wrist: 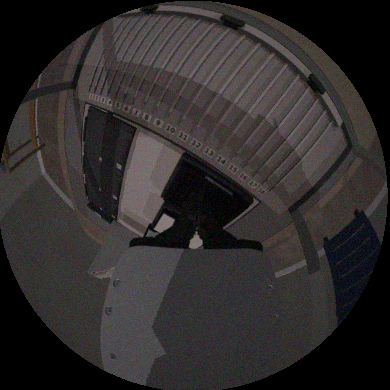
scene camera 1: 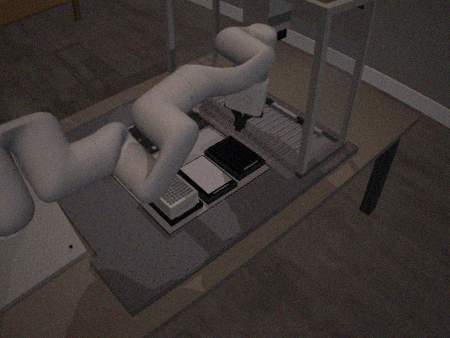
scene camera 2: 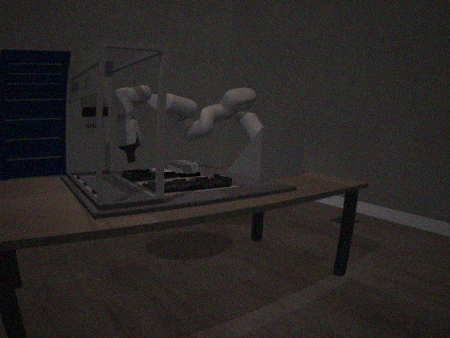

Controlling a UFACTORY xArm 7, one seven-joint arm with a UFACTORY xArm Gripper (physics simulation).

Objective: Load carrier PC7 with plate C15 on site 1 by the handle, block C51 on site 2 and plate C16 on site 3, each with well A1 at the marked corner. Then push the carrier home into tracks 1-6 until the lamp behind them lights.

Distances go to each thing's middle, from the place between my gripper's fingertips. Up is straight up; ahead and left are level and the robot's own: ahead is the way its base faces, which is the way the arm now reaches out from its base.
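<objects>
Dark carrier (scene camera 2: 178, 185): my hand is 230 mm to the right of it, 110 mm beyond it and 60 mm above it.
</objects>
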